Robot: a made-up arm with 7 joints. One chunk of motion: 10 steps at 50 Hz.
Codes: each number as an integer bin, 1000 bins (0 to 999) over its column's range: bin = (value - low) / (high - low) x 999, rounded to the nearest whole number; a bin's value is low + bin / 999 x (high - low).
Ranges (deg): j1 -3..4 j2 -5..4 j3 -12..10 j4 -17..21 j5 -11..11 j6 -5..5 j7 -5..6
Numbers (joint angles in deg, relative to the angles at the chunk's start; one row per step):
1: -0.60 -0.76 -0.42 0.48 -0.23 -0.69 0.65
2: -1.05 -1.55 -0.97 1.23 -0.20 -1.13 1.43
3: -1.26 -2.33 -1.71 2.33 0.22 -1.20 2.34
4: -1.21 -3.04 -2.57 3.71 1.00 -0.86 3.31
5: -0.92 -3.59 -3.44 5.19 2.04 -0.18 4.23
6: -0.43 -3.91 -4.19 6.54 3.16 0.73 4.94
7: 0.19 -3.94 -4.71 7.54 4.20 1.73 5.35
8: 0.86 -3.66 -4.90 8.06 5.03 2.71 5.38
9: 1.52 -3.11 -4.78 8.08 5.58 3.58 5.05
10: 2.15 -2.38 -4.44 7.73 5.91 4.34 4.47
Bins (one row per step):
1: 343 471 526 460 489 431 513
2: 278 383 501 479 490 387 584
3: 248 296 467 508 509 380 667
4: 255 218 428 544 545 414 755
5: 297 157 389 583 592 482 838
6: 367 121 355 619 643 572 903
7: 455 118 331 645 690 672 940
8: 551 149 322 659 728 770 943
9: 645 210 328 659 753 857 913
10: 735 291 343 650 768 933 860

